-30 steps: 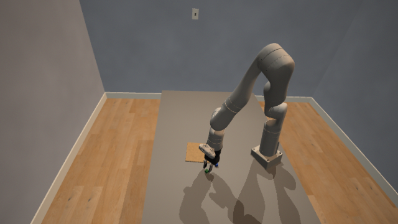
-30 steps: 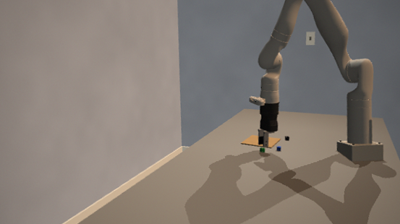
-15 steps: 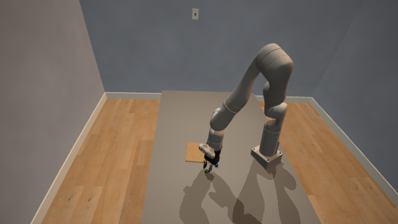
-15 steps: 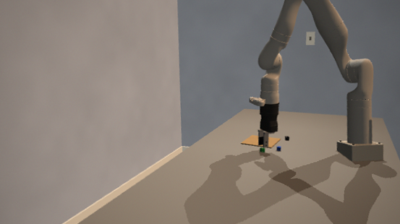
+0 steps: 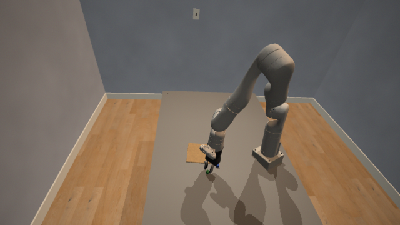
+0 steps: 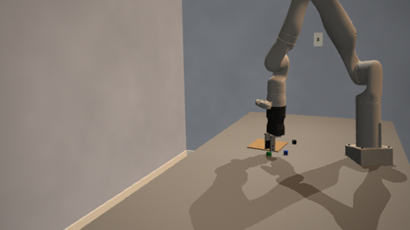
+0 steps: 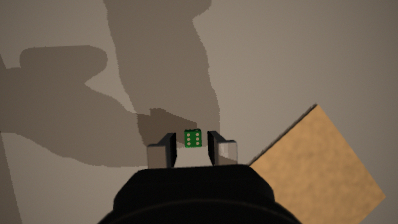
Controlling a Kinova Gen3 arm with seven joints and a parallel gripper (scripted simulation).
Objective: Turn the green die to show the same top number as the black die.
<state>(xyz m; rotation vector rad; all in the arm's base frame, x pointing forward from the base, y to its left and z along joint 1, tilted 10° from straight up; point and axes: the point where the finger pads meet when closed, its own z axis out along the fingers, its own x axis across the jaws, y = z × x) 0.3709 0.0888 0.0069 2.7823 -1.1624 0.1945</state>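
The green die is 30 mm below my hand. The rest, counted from my hand: blue die: 60 mm behind, 40 mm to the right, 30 mm below; then black die: 70 mm behind, 200 mm to the right, 30 mm below; then tan mat: 40 mm ahead, 140 mm to the right, 40 mm below.
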